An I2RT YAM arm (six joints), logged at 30 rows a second.
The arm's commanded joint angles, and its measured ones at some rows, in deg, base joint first. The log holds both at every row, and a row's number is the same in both.
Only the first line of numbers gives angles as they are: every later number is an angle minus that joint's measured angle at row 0.
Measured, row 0: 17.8, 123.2, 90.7, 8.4, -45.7, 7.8
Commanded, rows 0 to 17: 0.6, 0.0, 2.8, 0.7, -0.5, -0.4; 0.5, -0.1, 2.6, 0.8, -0.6, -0.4; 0.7, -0.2, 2.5, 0.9, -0.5, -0.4; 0.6, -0.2, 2.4, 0.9, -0.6, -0.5; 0.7, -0.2, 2.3, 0.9, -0.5, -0.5; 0.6, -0.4, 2.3, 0.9, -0.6, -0.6; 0.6, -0.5, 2.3, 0.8, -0.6, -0.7; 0.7, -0.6, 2.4, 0.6, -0.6, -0.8; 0.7, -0.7, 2.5, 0.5, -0.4, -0.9; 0.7, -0.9, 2.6, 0.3, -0.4, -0.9; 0.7, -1.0, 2.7, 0.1, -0.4, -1.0; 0.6, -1.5, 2.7, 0.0, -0.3, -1.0; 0.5, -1.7, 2.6, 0.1, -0.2, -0.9; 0.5, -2.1, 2.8, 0.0, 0.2, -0.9; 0.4, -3.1, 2.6, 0.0, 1.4, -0.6; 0.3, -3.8, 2.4, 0.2, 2.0, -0.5; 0.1, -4.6, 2.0, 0.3, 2.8, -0.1; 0.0, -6.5, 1.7, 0.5, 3.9, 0.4
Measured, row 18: 0.2, -0.3, 0.2, -0.5, 1.5, -0.1
